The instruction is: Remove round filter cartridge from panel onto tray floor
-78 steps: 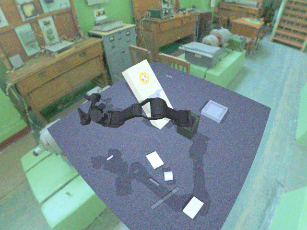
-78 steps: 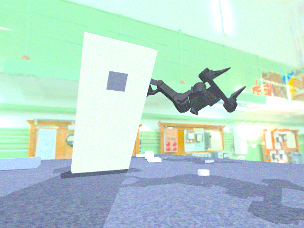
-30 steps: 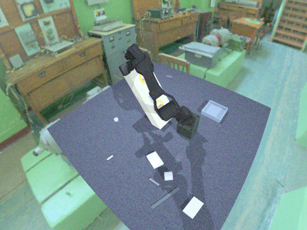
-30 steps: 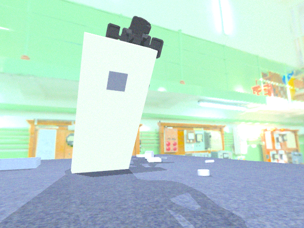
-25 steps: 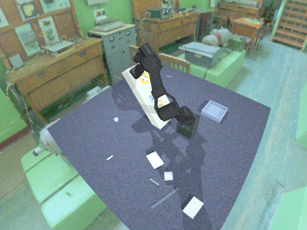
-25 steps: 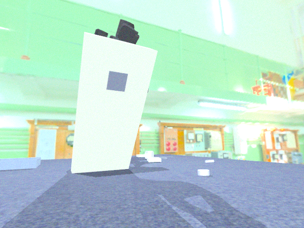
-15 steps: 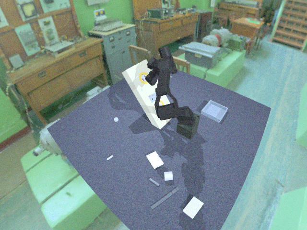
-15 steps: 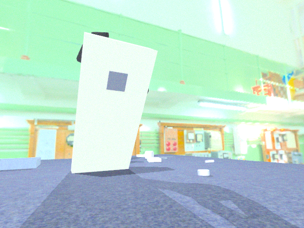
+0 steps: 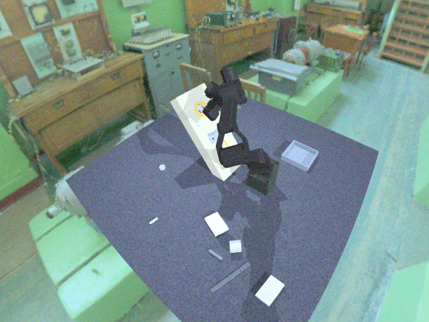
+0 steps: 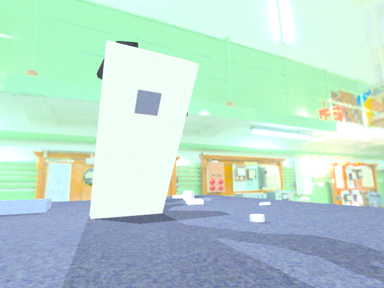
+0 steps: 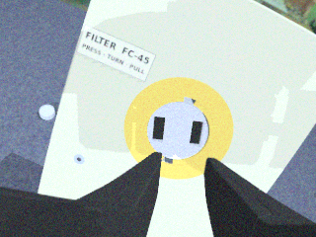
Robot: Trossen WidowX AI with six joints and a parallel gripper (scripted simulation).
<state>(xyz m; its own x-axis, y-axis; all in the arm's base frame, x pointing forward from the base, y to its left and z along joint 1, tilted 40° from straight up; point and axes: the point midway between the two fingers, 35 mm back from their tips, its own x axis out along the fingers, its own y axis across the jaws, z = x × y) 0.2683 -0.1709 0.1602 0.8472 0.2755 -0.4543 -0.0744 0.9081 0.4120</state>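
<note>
Now: gripper tip 5 cm short of the round pale filter cartridge and 4 cm above it. The rest, counted from my gripper tip: small white peg 46 cm to the left, 30 cm below, 2 cm behind; tray 40 cm behind, 30 cm below, 24 cm to the right.
</note>
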